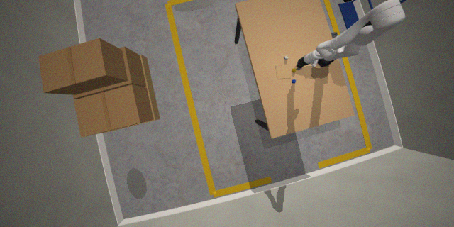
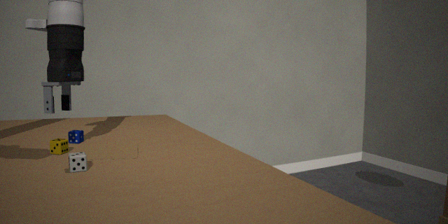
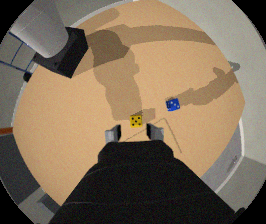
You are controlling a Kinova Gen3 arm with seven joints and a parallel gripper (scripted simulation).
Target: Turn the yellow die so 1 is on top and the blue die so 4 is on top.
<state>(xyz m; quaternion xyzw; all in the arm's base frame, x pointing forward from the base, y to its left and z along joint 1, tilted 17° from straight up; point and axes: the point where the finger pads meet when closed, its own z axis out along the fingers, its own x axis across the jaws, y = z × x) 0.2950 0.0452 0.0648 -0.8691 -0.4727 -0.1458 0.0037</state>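
My hand is 1 cm to the right of the yellow die and 10 cm above it. The rest, counted from my hand: white die (5 cm ahead, 13 cm to the right, 10 cm below); tan mat (10 cm ahead, 1 cm to the left, 11 cm below); blue die (2 cm ahead, 12 cm to the left, 10 cm below).
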